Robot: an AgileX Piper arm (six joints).
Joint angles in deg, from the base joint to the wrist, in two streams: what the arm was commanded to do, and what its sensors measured. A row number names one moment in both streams.
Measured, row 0: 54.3, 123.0, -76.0, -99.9, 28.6, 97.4
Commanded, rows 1 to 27: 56.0, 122.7, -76.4, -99.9, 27.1, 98.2; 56.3, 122.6, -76.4, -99.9, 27.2, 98.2; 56.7, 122.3, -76.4, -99.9, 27.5, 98.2; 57.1, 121.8, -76.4, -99.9, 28.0, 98.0; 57.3, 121.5, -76.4, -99.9, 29.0, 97.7; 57.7, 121.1, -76.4, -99.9, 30.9, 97.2; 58.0, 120.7, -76.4, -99.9, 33.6, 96.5; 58.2, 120.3, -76.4, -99.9, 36.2, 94.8; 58.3, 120.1, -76.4, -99.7, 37.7, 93.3; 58.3, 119.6, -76.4, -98.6, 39.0, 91.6; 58.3, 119.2, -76.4, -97.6, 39.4, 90.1; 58.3, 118.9, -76.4, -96.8, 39.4, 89.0; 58.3, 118.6, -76.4, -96.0, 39.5, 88.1; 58.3, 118.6, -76.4, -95.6, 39.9, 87.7; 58.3, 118.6, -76.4, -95.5, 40.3, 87.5; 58.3, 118.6, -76.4, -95.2, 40.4, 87.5; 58.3, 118.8, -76.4, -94.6, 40.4, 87.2; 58.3, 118.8, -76.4, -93.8, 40.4, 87.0; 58.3, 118.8, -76.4, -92.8, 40.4, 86.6; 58.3, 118.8, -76.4, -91.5, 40.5, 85.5; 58.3, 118.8, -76.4, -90.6, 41.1, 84.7; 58.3, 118.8, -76.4, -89.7, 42.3, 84.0; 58.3, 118.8, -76.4, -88.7, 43.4, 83.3; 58.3, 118.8, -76.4, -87.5, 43.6, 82.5; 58.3, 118.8, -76.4, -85.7, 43.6, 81.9; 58.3, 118.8, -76.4, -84.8, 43.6, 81.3; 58.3, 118.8, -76.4, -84.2, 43.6, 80.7
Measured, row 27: 58.4, 119.1, -76.0, -87.9, 41.9, 83.6
